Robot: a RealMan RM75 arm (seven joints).
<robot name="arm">
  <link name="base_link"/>
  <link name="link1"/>
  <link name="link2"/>
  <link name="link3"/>
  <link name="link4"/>
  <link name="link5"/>
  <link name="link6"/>
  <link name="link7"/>
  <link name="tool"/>
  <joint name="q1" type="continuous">
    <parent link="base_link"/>
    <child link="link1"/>
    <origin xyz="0 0 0.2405" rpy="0 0 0"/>
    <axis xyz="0 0 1"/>
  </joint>
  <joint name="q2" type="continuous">
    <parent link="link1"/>
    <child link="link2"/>
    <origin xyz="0 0 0" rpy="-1.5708 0 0"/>
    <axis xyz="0 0 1"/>
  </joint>
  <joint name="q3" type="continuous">
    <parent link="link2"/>
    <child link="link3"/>
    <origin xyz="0 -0.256 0" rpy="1.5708 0 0"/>
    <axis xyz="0 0 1"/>
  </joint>
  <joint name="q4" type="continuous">
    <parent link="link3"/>
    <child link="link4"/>
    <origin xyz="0 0 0" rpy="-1.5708 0 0"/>
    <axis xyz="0 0 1"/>
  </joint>
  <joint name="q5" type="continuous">
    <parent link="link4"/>
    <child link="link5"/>
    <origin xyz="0 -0.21 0" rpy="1.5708 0 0"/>
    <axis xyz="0 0 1"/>
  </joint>
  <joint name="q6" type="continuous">
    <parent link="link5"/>
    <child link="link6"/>
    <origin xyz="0 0 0" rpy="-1.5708 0 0"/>
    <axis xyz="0 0 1"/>
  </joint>
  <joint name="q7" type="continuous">
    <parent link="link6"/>
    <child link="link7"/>
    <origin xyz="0 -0.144 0" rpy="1.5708 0 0"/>
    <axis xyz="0 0 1"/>
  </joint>
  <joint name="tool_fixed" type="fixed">
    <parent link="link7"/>
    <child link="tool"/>
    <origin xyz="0 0 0" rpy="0 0 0"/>
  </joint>
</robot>
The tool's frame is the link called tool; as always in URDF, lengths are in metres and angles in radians. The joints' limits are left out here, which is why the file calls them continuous.
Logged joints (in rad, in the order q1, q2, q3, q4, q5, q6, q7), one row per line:
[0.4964, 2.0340, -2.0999, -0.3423, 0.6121, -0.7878, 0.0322]
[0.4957, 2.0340, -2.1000, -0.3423, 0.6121, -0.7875, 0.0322]
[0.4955, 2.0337, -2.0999, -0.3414, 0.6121, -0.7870, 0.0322]
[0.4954, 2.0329, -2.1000, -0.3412, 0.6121, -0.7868, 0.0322]
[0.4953, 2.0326, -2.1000, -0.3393, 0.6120, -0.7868, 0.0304]
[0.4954, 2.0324, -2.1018, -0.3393, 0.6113, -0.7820, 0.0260]
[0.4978, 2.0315, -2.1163, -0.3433, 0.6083, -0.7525, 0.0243]
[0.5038, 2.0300, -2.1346, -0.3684, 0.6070, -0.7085, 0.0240]
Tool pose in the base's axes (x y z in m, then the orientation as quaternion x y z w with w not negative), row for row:
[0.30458, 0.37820, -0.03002, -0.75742, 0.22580, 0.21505, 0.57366]
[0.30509, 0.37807, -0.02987, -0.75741, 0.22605, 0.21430, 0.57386]
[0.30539, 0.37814, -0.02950, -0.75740, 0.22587, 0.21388, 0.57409]
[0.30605, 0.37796, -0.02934, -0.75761, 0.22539, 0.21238, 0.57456]
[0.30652, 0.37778, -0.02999, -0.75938, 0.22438, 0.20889, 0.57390]
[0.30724, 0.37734, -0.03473, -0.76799, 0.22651, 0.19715, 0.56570]
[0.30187, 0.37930, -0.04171, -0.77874, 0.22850, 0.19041, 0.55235]
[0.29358, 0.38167, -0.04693, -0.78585, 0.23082, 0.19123, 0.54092]
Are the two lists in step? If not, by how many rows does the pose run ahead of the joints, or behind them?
The pose runs 1 row ahead of the joints: the pose in row i belongs to the joints in row i + 1.
